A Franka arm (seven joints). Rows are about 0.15 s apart.
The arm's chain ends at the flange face. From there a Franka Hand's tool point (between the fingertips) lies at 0.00 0.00 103.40 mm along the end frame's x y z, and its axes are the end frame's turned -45 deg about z.
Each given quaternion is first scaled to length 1.
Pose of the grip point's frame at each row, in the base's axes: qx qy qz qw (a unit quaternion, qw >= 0); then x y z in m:
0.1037 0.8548 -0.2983 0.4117 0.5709 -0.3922 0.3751
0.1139 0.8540 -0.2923 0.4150 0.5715 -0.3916 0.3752
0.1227 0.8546 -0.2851 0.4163 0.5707 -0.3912 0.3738
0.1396 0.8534 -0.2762 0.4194 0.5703 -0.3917 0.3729
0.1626 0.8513 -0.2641 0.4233 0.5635 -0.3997 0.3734
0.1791 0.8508 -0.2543 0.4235 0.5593 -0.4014 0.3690
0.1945 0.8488 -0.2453 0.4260 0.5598 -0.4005 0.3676
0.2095 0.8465 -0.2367 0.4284 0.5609 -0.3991 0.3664
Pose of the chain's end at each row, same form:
0.4229 0.7501 -0.1180 0.4945 0.5045 -0.3306 0.4250
0.4321 0.7454 -0.1112 0.4953 0.5051 -0.3302 0.4253
0.4404 0.7426 -0.1041 0.4937 0.5044 -0.3302 0.4246
0.4556 0.7350 -0.0947 0.4932 0.5043 -0.3308 0.4241
0.4760 0.7242 -0.0820 0.4921 0.4979 -0.3390 0.4253
0.4911 0.7175 -0.0729 0.4886 0.4942 -0.3410 0.4219
0.5045 0.7098 -0.0636 0.4875 0.4949 -0.3403 0.4210
0.5175 0.7019 -0.0547 0.4864 0.4962 -0.3391 0.4203

